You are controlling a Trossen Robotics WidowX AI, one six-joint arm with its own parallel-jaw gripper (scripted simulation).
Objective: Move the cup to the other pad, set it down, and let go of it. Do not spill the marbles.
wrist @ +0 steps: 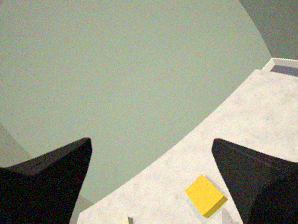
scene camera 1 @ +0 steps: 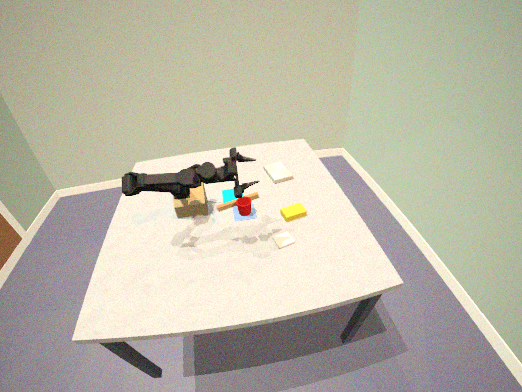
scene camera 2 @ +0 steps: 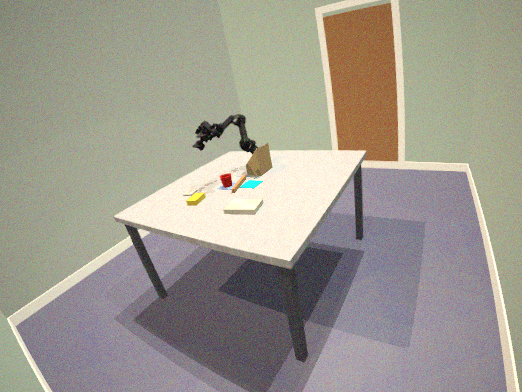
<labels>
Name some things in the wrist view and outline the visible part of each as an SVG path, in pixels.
My gripper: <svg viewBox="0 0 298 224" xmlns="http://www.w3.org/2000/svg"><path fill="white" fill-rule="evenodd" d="M214 139L212 155L214 161L216 161L218 171L221 173L223 183L226 183L226 188L229 190L230 196L233 197L231 200L237 206L239 216L242 218L242 224L298 224L298 163L254 151L254 149L230 143L230 141L225 139ZM90 137L82 137L82 139L73 141L73 143L63 145L63 147L57 148L55 151L37 156L33 160L24 161L24 163L15 164L8 168L0 167L0 224L69 224L78 194L80 194L78 192L80 192L81 186L84 184L90 156L92 156L93 152L92 145L90 145Z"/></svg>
A yellow block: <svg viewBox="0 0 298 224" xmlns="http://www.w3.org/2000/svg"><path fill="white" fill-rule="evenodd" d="M201 175L194 183L189 185L188 189L185 189L185 193L194 202L196 208L200 210L202 217L209 218L221 208L221 205L225 204L227 198L222 196L220 189L217 189L206 177Z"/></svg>
</labels>
